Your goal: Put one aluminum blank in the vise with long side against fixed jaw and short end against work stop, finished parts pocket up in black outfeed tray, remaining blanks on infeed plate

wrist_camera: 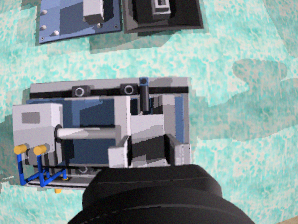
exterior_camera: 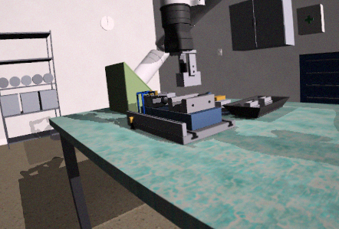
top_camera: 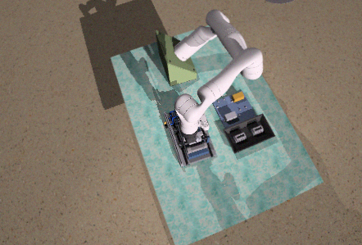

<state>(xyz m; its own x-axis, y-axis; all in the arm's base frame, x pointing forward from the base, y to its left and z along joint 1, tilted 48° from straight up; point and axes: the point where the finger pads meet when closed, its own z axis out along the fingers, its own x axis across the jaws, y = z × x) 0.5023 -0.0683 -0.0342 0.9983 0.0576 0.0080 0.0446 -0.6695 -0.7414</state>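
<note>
Right now my hand is 30 mm above the gray blank. Also, from my hand: fixed jaw 90 mm below, 30 mm ahead, 10 mm to the left; then blue infeed plate 280 mm to the left, 170 mm below, 140 mm behind; then vise 130 mm below, 70 mm behind.
</note>
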